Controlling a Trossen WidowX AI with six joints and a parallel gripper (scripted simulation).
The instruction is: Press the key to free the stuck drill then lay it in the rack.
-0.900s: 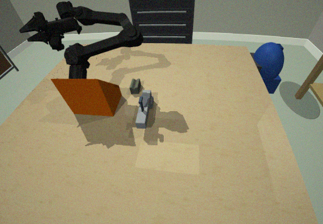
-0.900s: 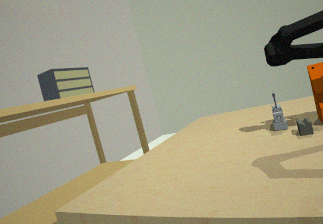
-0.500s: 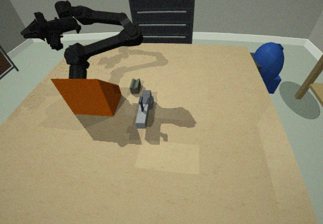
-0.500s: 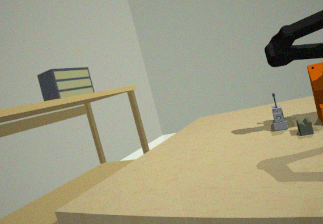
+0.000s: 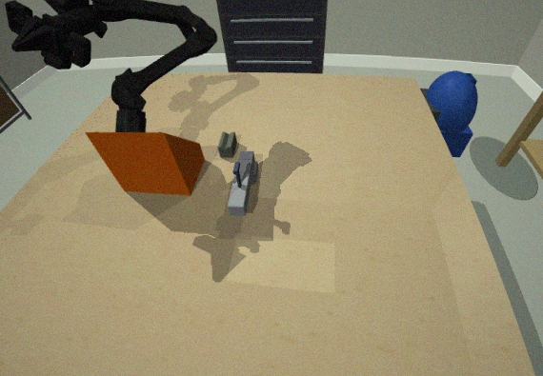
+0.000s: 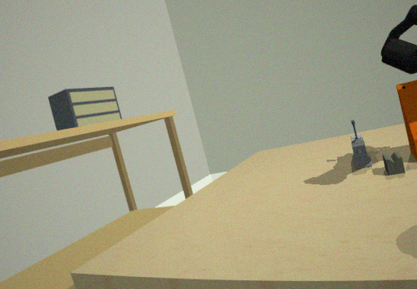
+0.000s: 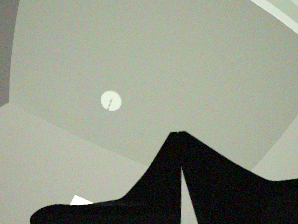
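Right now my gripper tip is 390 mm short of the dark blue key, 30 mm to the right of it and 310 mm above it. The rest, counted from my gripper tip: drill: 380 mm ahead, 80 mm to the left, 360 mm below; rack: 290 mm ahead, 210 mm to the left, 390 mm below; long light grey block: 380 mm ahead, 60 mm to the left, 370 mm below.
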